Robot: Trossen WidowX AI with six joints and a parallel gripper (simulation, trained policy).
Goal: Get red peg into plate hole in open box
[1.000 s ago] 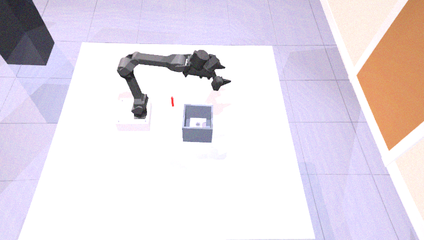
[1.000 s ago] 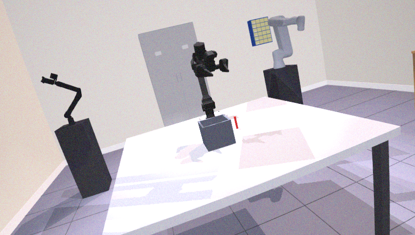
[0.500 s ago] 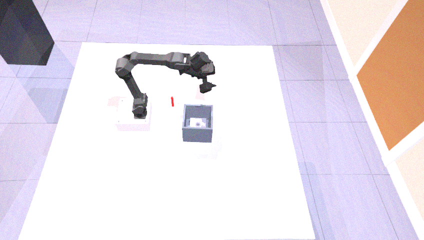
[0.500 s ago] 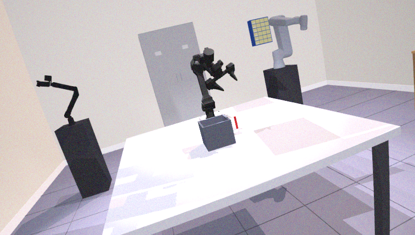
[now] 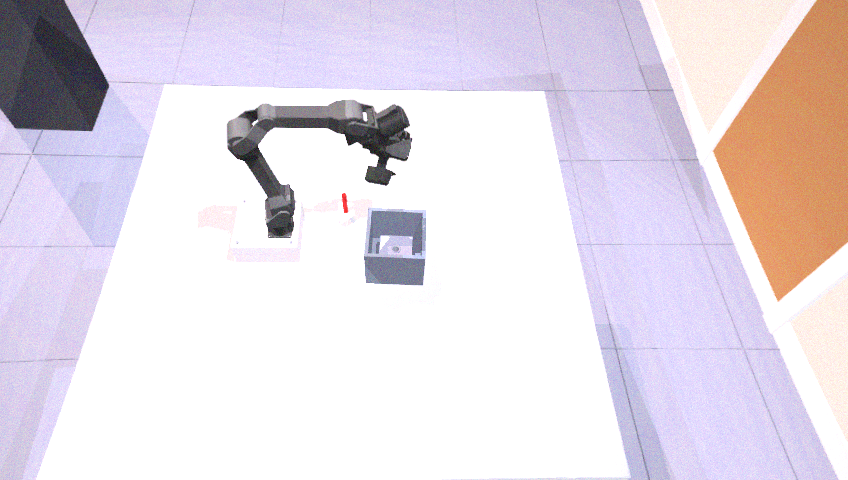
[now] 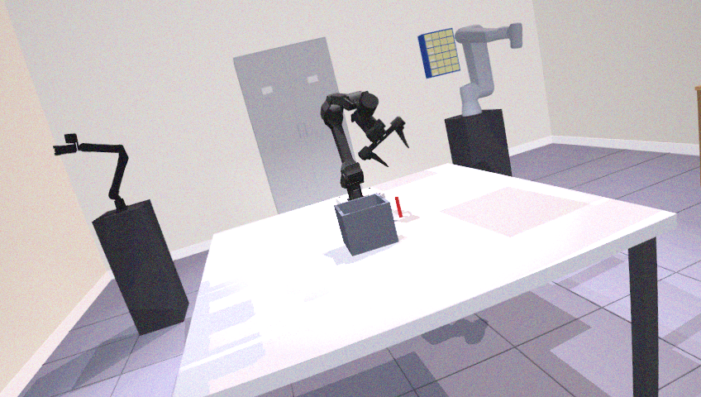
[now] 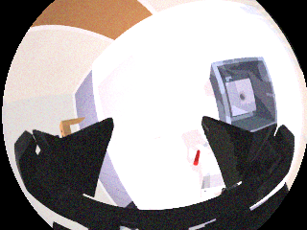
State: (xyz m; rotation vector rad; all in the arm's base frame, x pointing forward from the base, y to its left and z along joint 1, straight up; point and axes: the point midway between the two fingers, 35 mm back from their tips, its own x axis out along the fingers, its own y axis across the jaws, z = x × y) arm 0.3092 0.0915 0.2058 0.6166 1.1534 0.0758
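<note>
Now: the red peg 16 cm behind my gripper tip, 1 cm to the left of it and 21 cm below it. From my gripper tip the other things lie so: pale plate (1 cm behind, 16 cm to the right, 21 cm below).
</note>
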